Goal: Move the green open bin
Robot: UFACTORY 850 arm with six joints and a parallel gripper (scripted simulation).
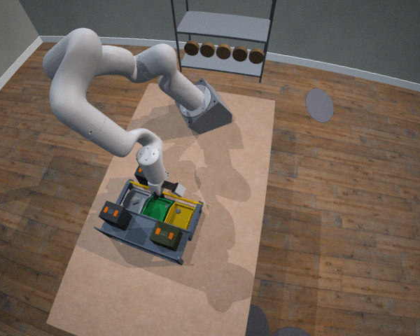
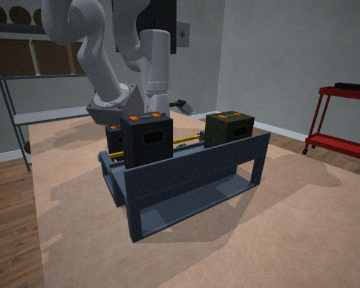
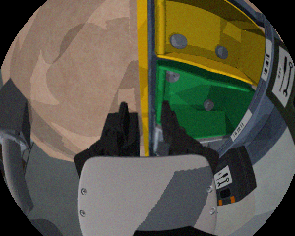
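Right now the thin yellow bar is 3 cm below my hand. Round my hand: yellow bin: 13 cm ahead, 8 cm to the left, 4 cm below; green bin: 10 cm ahead, 3 cm to the right, 4 cm below.
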